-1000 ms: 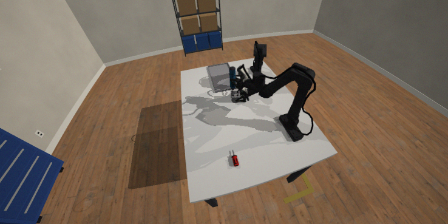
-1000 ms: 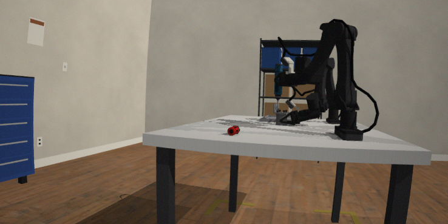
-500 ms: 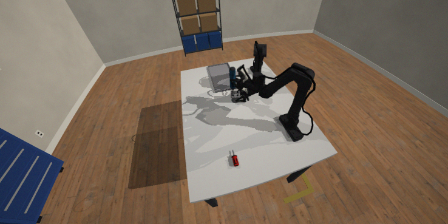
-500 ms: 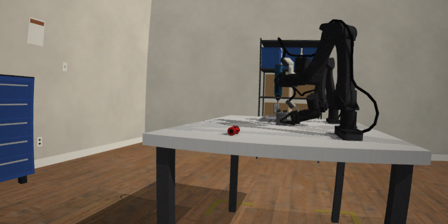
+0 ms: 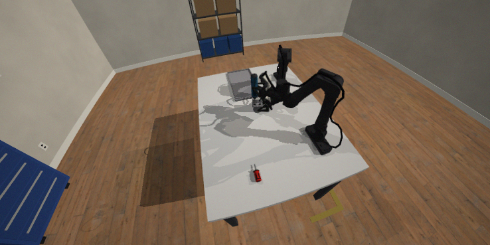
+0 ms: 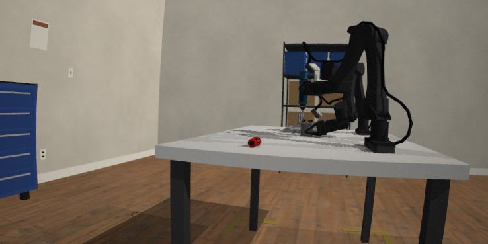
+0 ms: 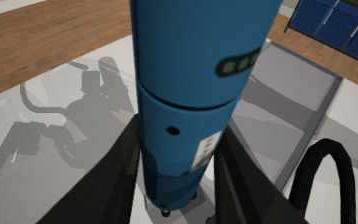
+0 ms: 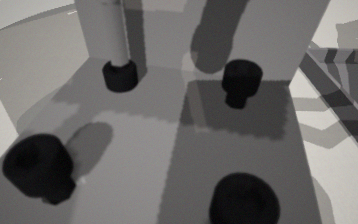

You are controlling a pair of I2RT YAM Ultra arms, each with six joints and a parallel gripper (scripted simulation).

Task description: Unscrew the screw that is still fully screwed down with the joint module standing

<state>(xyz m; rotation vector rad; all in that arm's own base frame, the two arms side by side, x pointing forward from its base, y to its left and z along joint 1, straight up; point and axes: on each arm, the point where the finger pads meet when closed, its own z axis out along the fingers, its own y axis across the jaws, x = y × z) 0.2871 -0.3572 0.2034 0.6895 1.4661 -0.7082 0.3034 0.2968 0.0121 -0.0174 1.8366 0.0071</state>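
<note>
My right hand is 10 mm below the joint module. Round my right hand: bit (20 mm ahead, 10 mm to the left, 70 mm above); flat grey tray (40 mm ahead, 340 mm to the right, 20 mm below); grey bracket (50 mm above).
</note>
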